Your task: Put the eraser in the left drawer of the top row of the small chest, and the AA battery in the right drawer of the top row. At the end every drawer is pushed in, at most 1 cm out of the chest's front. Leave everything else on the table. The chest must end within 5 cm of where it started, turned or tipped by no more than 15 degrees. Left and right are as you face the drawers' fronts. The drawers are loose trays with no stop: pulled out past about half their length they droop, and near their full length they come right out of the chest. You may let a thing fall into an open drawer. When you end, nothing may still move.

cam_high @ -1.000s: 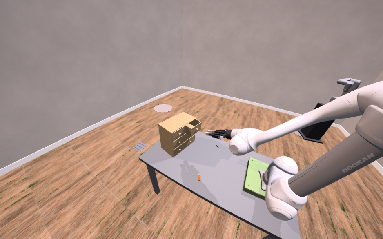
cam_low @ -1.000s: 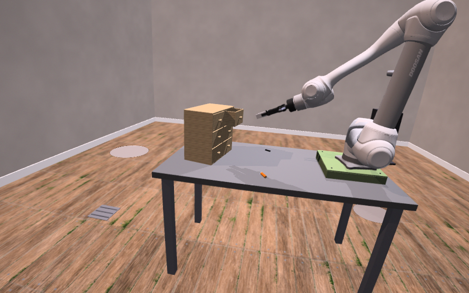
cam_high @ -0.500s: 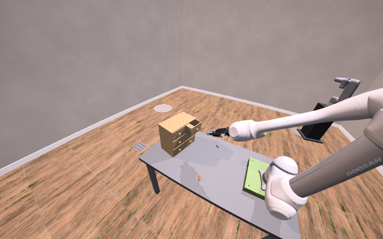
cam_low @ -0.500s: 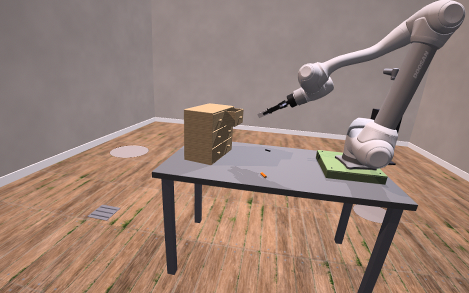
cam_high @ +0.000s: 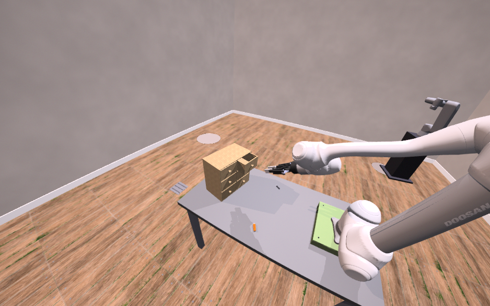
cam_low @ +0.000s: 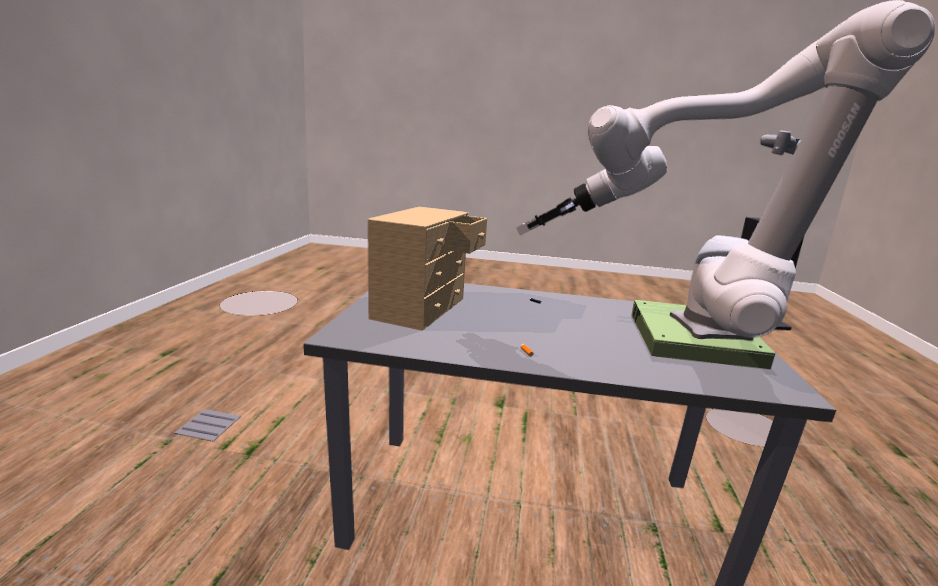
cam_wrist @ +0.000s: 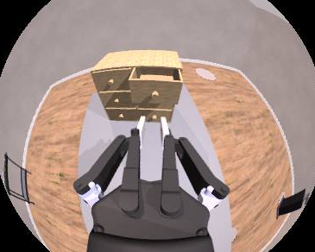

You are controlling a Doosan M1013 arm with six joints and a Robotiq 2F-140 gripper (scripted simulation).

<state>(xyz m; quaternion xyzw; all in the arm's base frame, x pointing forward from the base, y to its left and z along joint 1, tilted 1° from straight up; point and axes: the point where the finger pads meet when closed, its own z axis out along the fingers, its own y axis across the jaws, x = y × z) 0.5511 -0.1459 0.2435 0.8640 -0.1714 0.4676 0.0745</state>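
The orange AA battery lies 2 cm ahead of my hand, 25 cm to the left of it and 29 cm below it. Also, from my hand: small dark object 8 cm behind, 17 cm to the right, 29 cm below; eraser 35 cm ahead, 3 cm to the right, 8 cm below.
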